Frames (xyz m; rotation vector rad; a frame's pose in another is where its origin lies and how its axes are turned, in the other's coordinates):
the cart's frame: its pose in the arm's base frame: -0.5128 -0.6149 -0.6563 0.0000 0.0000 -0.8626
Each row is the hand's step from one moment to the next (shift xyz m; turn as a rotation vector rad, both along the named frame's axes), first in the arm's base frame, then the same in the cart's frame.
Working: the arm's base frame: its pose in the cart's frame: -0.1335 0.7895 0.6563 0.0000 0.0000 0.8626

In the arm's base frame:
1: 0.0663 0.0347 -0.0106 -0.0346 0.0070 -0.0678
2: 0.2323 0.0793 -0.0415 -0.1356 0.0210 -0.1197
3: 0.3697 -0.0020 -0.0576 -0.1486 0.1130 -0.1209
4: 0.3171 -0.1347 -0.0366 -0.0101 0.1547 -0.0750
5: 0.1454 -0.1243 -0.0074 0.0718 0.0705 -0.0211
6: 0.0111 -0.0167 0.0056 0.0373 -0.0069 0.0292
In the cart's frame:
1: 0.0168 0.0729 -0.0106 -0.0278 -0.0217 -0.0678
2: 0.0909 0.2280 -0.0415 -0.1042 -0.0893 -0.1197
3: 0.2420 0.2795 -0.0576 -0.1825 -0.0394 -0.1209
4: 0.3086 0.1532 -0.0366 -0.1241 0.0930 -0.0750
5: 0.1890 0.0296 -0.0074 -0.0068 0.1004 -0.0211
6: 0.0199 -0.0024 0.0056 0.0295 0.0238 0.0292

